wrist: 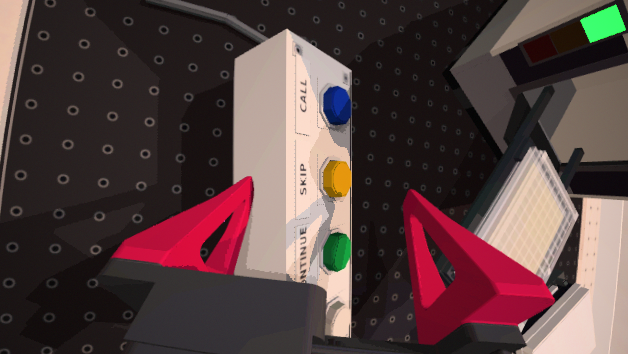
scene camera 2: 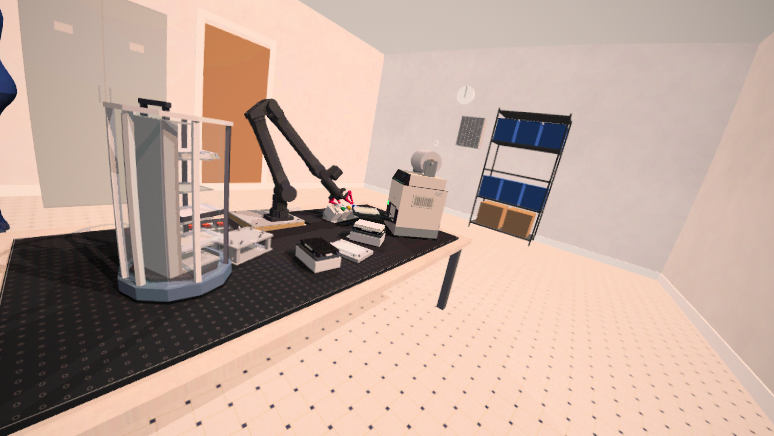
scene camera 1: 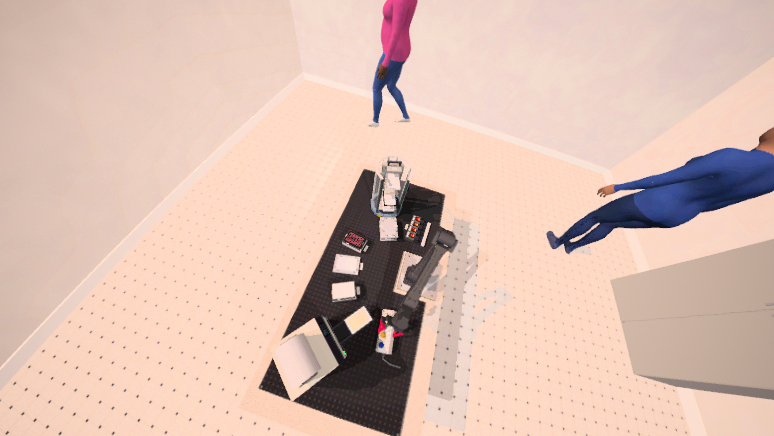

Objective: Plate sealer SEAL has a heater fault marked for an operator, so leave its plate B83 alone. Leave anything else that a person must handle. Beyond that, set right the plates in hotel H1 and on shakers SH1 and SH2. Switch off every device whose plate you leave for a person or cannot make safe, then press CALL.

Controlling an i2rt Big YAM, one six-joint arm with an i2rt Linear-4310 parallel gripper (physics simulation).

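There is a cream well plate (wrist: pixel 532 216) here, and a white button box (wrist: pixel 282 138) as well. My gripper (wrist: pixel 328 190) is open, and my gripper touches the white button box.
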